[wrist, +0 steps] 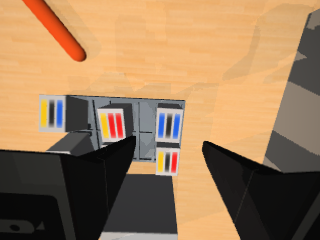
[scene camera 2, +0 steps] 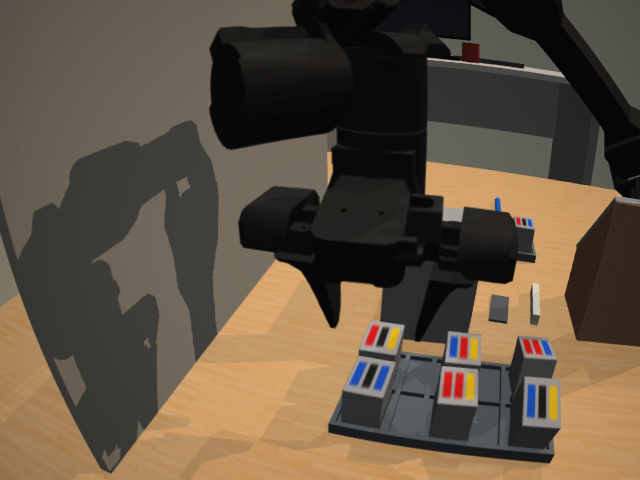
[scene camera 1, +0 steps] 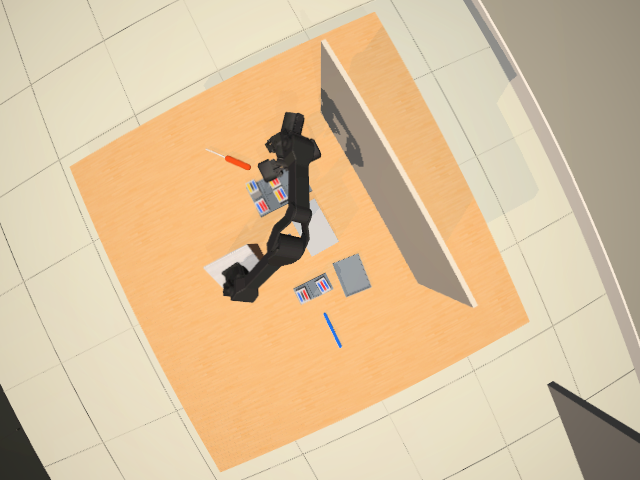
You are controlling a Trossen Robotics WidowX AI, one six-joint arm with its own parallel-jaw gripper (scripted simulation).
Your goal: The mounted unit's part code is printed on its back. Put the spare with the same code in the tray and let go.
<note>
The gripper point(scene camera 2: 376, 332) is open, holding nothing. Further things: a red-black-yellow spare point(scene camera 2: 383, 340), a flat grey tray point(scene camera 1: 350, 271), a grey mounted unit point(scene camera 2: 401, 304) and a tall grey panel point(scene camera 2: 128, 260).
The gripper is seen too in the wrist view point(wrist: 169, 142) and in scene camera 1 point(scene camera 1: 291, 166). The grey mounted unit shows as well in scene camera 1 point(scene camera 1: 322, 236). The tall grey panel shows as well in scene camera 1 point(scene camera 1: 414, 232).
</note>
